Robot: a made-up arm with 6 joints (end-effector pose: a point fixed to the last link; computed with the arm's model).
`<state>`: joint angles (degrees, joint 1 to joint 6).
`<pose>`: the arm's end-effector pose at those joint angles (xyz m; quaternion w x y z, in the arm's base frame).
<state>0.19 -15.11 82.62 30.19 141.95 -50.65</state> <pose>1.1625 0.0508 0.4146 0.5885 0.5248 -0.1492 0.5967</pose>
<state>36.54 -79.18 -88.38 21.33 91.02 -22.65</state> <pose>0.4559 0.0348 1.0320 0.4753 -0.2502 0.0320 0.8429</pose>
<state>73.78 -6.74 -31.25 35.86 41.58 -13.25</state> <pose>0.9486 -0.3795 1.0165 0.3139 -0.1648 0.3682 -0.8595</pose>
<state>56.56 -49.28 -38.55 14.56 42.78 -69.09</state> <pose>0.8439 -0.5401 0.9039 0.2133 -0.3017 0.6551 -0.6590</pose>
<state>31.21 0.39 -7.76 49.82 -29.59 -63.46</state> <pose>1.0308 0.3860 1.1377 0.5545 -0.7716 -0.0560 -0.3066</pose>
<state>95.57 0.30 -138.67 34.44 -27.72 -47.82</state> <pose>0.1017 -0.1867 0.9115 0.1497 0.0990 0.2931 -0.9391</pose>
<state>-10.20 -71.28 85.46 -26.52 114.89 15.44</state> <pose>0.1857 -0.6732 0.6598 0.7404 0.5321 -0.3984 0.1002</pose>
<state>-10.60 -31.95 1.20 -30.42 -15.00 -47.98</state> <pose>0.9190 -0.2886 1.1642 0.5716 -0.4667 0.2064 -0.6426</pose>
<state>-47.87 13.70 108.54 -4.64 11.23 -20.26</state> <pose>0.9529 -0.1598 0.1032 0.0518 0.8822 -0.4016 0.2405</pose>
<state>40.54 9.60 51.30 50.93 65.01 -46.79</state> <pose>1.0989 0.5604 0.9042 0.3680 -0.7523 0.1535 -0.5244</pose>
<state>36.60 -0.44 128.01 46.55 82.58 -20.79</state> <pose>0.6498 0.6505 0.3593 0.3366 -0.9209 -0.1406 -0.1372</pose>
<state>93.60 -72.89 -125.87 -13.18 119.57 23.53</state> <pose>0.1173 -0.2258 0.6154 0.6435 -0.2425 -0.3947 0.6094</pose>
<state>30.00 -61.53 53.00 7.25 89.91 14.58</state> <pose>0.8089 -0.6525 0.2843 0.3707 0.7592 -0.2145 0.4902</pose>
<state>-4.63 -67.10 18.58 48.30 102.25 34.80</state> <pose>0.9270 -0.4289 0.9117 0.6934 0.4242 0.4562 0.3620</pose>
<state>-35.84 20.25 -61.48 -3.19 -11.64 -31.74</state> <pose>0.4273 0.5637 1.0719 0.6196 -0.2606 -0.5074 -0.5392</pose>
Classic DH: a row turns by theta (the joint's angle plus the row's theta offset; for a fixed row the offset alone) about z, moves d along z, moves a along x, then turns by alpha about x. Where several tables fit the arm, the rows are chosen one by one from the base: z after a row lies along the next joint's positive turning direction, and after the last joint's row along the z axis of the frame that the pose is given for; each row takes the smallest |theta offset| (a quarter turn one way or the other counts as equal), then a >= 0, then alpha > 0; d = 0 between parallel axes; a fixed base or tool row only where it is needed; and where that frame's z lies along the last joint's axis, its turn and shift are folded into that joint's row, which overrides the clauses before.
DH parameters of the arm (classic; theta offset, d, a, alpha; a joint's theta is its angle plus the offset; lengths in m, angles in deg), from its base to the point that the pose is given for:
base (fixed): -85.48 0.452 -0.0348 -79.8
joint 1: 5.7 0.256 -0.0824 62.7
joint 2: 83.06 0.2471 0.3493 -93.72
joint 3: 72.45 0.0421 0.0268 -90
joint 4: 90 -0.3413 0.0292 90
joint 5: 89.11 -0.4517 -0.1526 86.25
joint 6: -25.49 -0.0519 0.0484 124.61
tool (fixed): 68.02 -0.0117 0 0

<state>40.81 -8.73 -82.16 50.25 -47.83 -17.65</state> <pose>0.5499 0.1519 1.2254 0.3623 -0.3063 -0.3752 -0.7963</pose>
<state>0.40 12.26 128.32 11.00 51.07 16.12</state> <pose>0.6997 0.3007 0.0339 0.2582 -0.9561 -0.0307 -0.1348</pose>
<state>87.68 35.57 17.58 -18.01 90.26 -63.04</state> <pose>1.1968 -0.1219 0.8695 0.5867 -0.3432 0.7174 0.1528</pose>
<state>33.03 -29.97 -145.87 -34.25 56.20 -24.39</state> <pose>-0.0033 -0.1687 0.5806 0.3421 0.6140 -0.1372 -0.6980</pose>
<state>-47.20 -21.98 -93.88 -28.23 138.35 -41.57</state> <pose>0.1523 0.2317 0.9328 0.3663 0.3467 0.2616 -0.8229</pose>
